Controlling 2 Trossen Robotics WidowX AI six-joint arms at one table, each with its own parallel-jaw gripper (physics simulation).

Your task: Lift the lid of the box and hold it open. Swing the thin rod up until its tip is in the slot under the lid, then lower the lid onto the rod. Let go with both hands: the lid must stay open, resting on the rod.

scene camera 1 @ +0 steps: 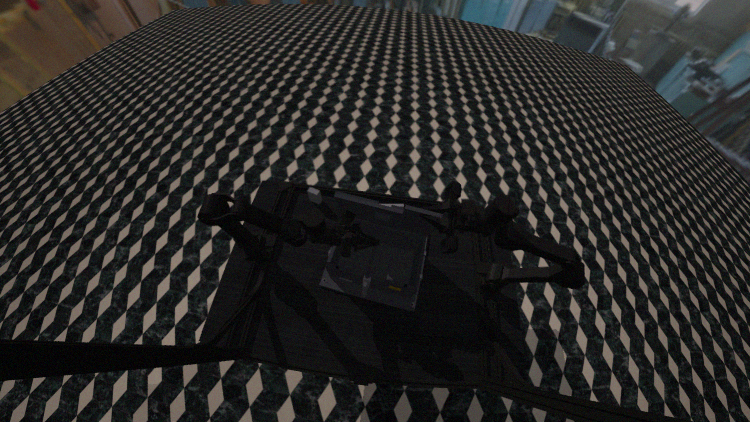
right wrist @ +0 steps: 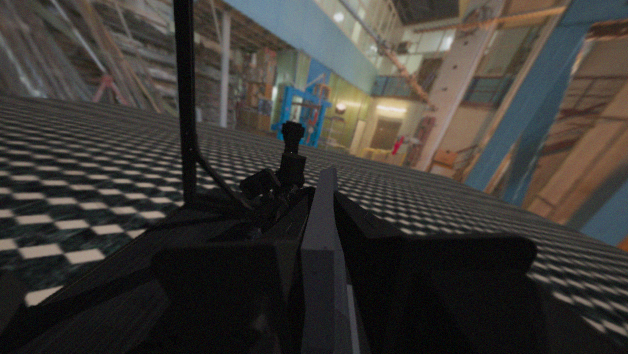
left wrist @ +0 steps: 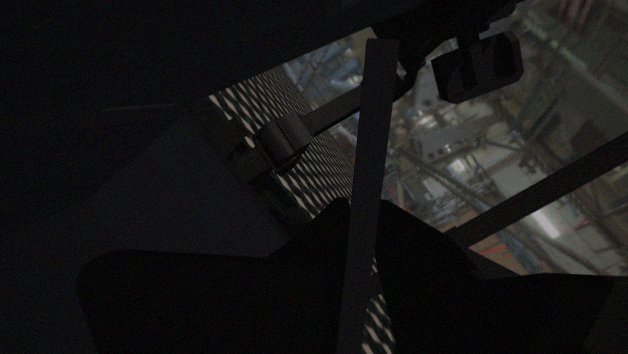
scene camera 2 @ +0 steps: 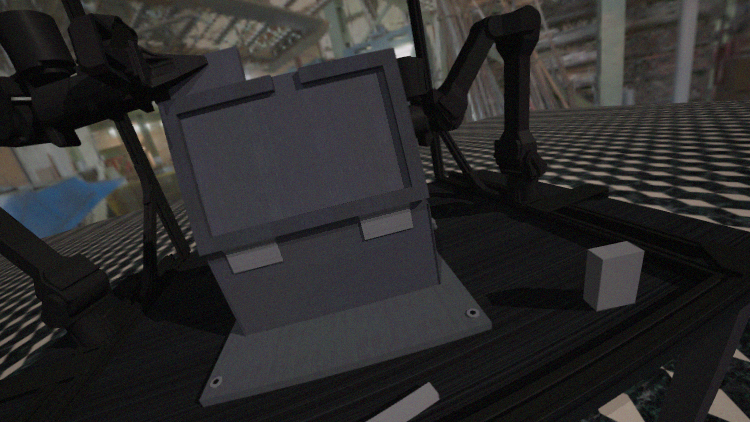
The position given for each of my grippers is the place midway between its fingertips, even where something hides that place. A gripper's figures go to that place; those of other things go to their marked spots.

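Labels:
My left gripper [left wrist: 359, 210] is 0.11 m from the lens. There is a thin rod [left wrist: 381, 55] as well, 0.09 m from the lens, and a lid [left wrist: 64, 64], which is 0.13 m from the lens. So the thin rod is nearer to the lens than the lid, and the marked spots on the lid and the thin rod are 0.10 m apart.

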